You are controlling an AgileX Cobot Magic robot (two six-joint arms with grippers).
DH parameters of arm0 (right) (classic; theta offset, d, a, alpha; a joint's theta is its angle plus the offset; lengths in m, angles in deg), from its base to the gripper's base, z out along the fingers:
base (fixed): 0 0 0 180
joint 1: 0 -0.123 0 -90
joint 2: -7.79 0 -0.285 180
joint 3: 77.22 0 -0.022 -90
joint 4: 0 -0.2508 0 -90
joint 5: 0 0 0.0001 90
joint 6: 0 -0.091 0 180
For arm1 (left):
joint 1: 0 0.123 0 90
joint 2: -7.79 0 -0.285 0
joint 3: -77.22 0 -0.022 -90
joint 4: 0 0.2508 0 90
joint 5: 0 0 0.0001 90
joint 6: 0 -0.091 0 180
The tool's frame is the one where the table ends.
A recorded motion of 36 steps. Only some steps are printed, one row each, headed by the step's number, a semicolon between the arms.
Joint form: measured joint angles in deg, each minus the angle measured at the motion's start. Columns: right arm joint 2, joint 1, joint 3, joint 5, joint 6, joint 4; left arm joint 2, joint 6, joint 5, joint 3, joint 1, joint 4.
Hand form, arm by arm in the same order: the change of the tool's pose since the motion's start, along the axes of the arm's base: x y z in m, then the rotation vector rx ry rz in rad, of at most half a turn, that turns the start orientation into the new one. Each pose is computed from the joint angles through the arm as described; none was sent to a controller.
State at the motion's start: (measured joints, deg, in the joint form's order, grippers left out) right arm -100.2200 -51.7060 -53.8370 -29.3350 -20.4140 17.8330; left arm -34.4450 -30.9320 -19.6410 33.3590 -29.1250 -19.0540
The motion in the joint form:
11: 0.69 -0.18 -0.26 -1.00 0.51 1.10; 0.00 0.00 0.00 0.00 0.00 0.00
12: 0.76 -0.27 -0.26 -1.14 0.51 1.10; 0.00 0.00 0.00 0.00 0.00 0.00
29: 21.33 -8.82 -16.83 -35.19 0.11 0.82; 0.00 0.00 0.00 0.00 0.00 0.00
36: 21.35 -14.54 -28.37 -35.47 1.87 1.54; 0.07 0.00 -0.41 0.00 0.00 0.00
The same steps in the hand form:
11: -0.0002 -0.0007 0.0047 -0.0142 -0.0158 0.0198; 0.0000 0.0000 0.0000 0.0000 0.0000 0.0000
12: -0.0007 -0.0006 0.0050 -0.0154 -0.0155 0.0208; 0.0000 0.0000 0.0000 0.0000 0.0000 0.0000
29: -0.0548 -0.0225 0.1750 0.0190 -0.1154 -0.0147; 0.0000 0.0000 0.0000 0.0000 0.0000 0.0000
36: -0.0734 -0.0011 0.2339 0.1831 -0.2211 0.1004; -0.0005 0.0000 -0.0004 0.0028 0.0048 -0.0023

